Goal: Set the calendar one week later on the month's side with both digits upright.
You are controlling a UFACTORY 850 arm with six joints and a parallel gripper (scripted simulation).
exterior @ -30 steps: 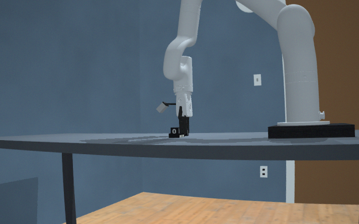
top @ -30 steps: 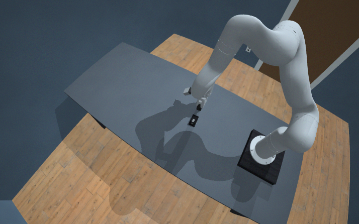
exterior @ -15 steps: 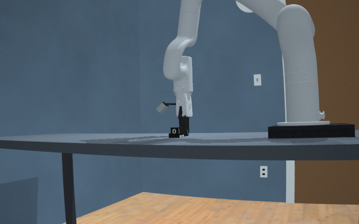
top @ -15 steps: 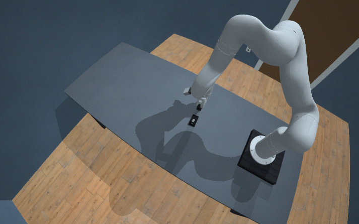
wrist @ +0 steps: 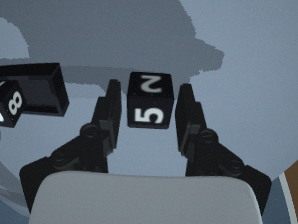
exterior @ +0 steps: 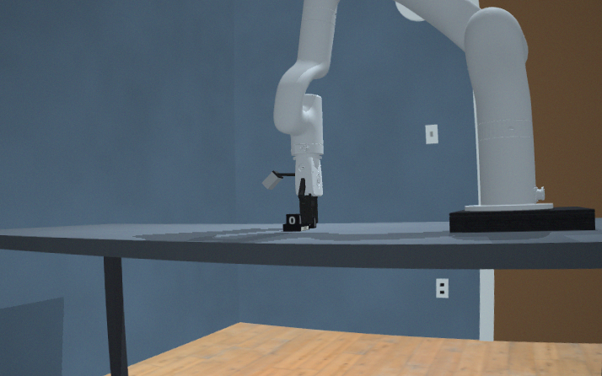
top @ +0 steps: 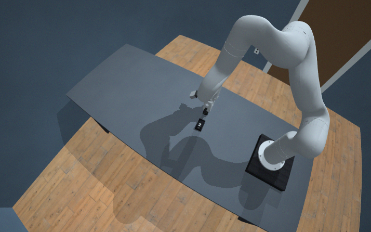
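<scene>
Now: hand 12 cm to the right of the calendar cube, 4 cm past it and 1 cm above it. Round my hand: black tray 10 cm to the left, 4 cm behind, 2 cm below.
</scene>
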